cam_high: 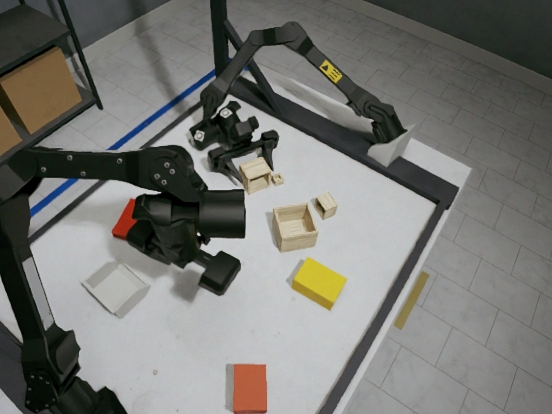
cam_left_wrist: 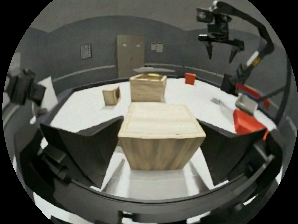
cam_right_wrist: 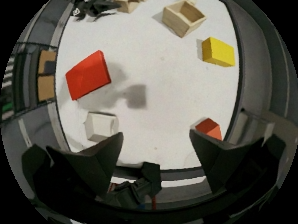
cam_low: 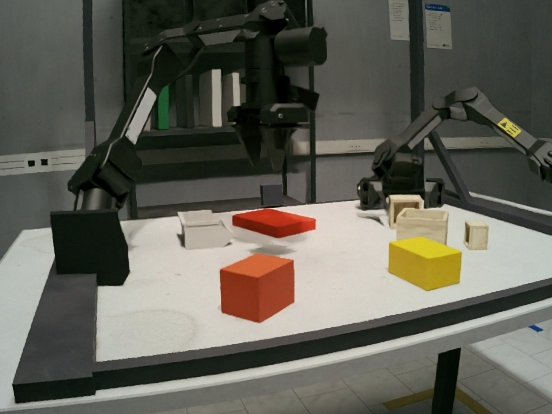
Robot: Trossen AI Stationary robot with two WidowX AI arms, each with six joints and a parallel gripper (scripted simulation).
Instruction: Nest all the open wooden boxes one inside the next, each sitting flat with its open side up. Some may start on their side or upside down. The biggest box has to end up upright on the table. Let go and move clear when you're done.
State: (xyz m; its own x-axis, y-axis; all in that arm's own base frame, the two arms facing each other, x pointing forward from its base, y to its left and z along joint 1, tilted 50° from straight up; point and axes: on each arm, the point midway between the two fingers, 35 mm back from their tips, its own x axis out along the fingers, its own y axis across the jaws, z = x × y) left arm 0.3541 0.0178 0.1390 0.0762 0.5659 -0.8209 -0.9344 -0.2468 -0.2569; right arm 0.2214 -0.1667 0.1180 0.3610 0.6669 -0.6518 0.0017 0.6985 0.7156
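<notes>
The medium wooden box is 1 cm ahead of my left hand and 2 cm below it. The rest, counted from my left hand: biggest wooden box: 19 cm ahead, 5 cm to the right, 3 cm below; small wooden box: 20 cm ahead, 6 cm to the left, 3 cm below; tiny wooden box: 5 cm ahead, 4 cm to the left, 4 cm below.
</notes>
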